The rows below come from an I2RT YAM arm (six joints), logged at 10 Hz.
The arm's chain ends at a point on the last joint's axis. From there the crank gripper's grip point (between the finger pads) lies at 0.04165 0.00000 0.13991 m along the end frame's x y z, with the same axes.
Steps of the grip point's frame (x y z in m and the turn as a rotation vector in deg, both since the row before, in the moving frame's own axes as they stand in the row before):
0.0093 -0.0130 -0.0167 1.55 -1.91 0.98
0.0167 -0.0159 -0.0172 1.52 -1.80 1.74
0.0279 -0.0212 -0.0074 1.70 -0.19 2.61
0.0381 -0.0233 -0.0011 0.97 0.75 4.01
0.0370 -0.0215 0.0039 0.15 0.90 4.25
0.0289 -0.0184 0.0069 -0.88 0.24 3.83
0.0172 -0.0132 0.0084 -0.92 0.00 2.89
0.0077 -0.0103 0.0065 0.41 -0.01 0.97
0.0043 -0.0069 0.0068 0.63 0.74 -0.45
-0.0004 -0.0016 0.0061 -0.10 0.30 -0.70
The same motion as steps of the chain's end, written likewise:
0.0140 -0.0099 -0.0180 1.55 -1.91 0.98
0.0211 -0.0134 -0.0184 1.52 -1.80 1.74
0.0283 -0.0189 -0.0075 1.70 -0.19 2.61
0.0363 -0.0239 -0.0005 0.97 0.75 4.01
0.0349 -0.0243 0.0046 0.15 0.90 4.25
0.0285 -0.0233 0.0071 -0.88 0.24 3.83
0.0173 -0.0175 0.0084 -0.92 0.00 2.89
0.0077 -0.0100 0.0065 0.41 -0.01 0.97
0.0025 -0.0050 0.0074 0.63 0.74 -0.45
-0.0011 -0.0013 0.0063 -0.10 0.30 -0.70

